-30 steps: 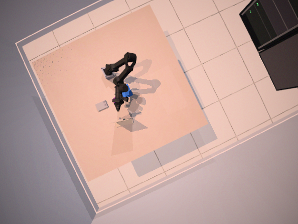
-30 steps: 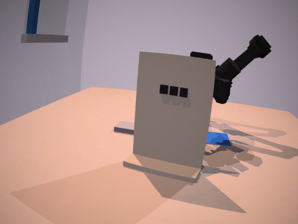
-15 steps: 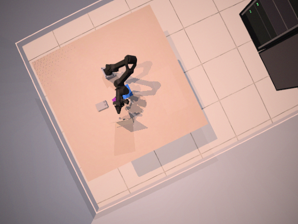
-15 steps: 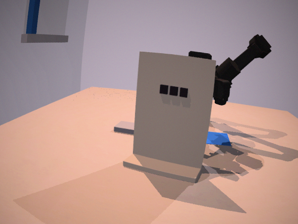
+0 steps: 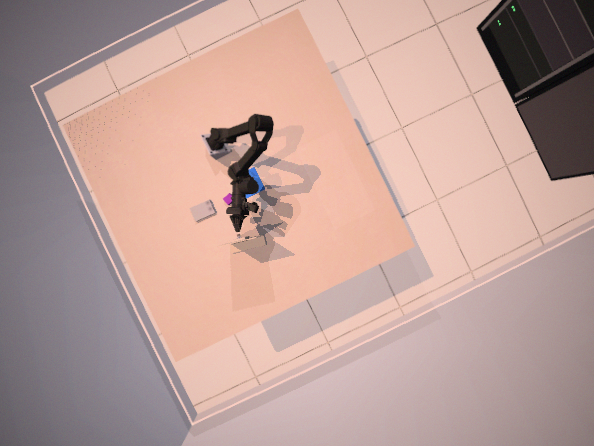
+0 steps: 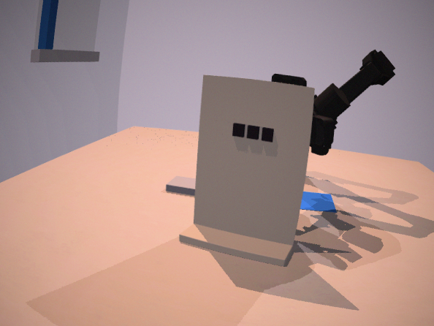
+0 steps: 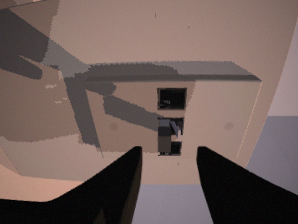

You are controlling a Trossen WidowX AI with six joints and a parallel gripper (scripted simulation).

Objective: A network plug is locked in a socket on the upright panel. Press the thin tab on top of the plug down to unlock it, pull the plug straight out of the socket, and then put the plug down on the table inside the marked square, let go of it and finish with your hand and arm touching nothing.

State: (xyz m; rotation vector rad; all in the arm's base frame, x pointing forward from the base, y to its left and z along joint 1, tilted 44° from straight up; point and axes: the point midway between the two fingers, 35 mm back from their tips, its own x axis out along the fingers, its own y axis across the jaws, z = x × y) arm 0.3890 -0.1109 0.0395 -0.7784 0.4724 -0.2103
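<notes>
Now: gripper tip 2 cm short of the grey network plug and 1 cm to the left of it. Also, from my gripper tip: upright grey panel (4 cm ahead, 1 cm to the right, 6 cm below); then flat grey block (18 cm behind, 14 cm to the right, 16 cm below); then purple cube (17 cm behind, 16 cm below).
</notes>
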